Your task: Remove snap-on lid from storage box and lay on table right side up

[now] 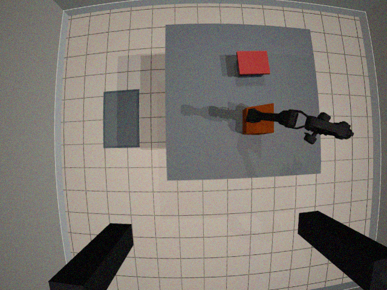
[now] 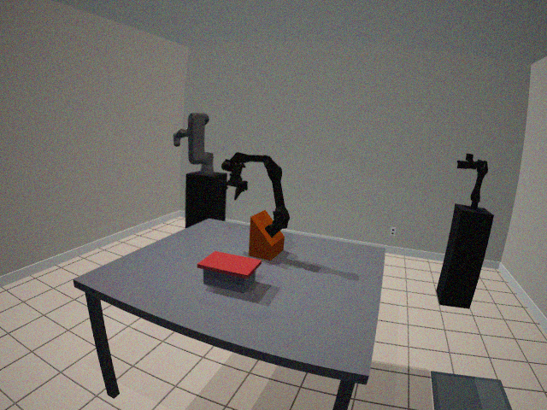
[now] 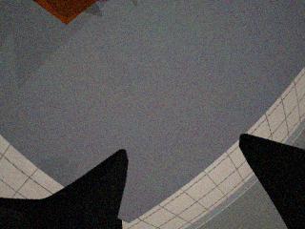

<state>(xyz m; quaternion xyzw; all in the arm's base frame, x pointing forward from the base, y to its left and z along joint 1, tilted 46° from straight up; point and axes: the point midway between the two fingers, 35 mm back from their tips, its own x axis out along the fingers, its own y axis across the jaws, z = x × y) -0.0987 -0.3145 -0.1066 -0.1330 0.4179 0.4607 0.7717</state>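
Now: gripper tip 52 cm short of the red lid, 27 cm to the right of it and 16 cm above it. Round my gripper tip: grey-blue storage box: 52 cm ahead, 27 cm to the left, 21 cm below.
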